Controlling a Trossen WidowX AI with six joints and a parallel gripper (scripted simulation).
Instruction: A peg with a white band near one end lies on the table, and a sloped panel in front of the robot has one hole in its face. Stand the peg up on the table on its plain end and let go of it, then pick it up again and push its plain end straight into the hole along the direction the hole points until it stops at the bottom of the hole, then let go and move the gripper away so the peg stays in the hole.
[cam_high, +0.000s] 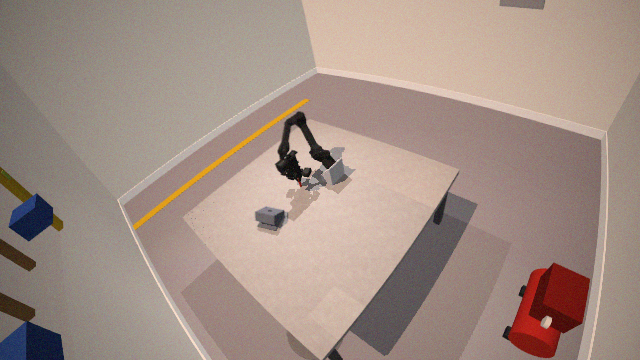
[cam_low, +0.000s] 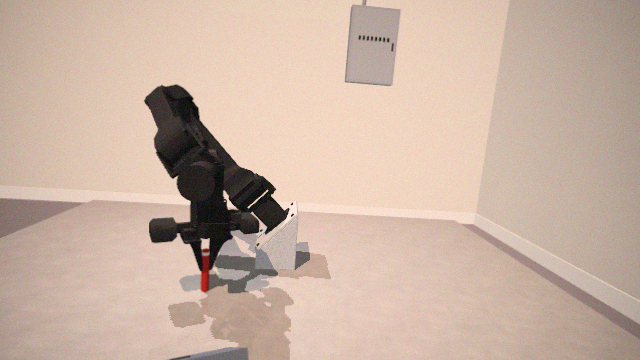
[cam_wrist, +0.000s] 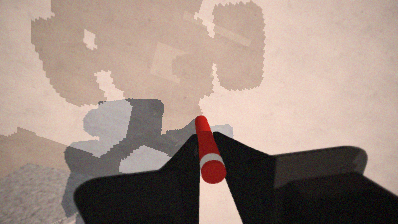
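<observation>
Now: the grey sloped panel 280 mm ahead of my gripper tip, 70 mm to the left of it and 10 mm below it. From my gripper tip the other things lie so: red peg 20 mm above.
</observation>
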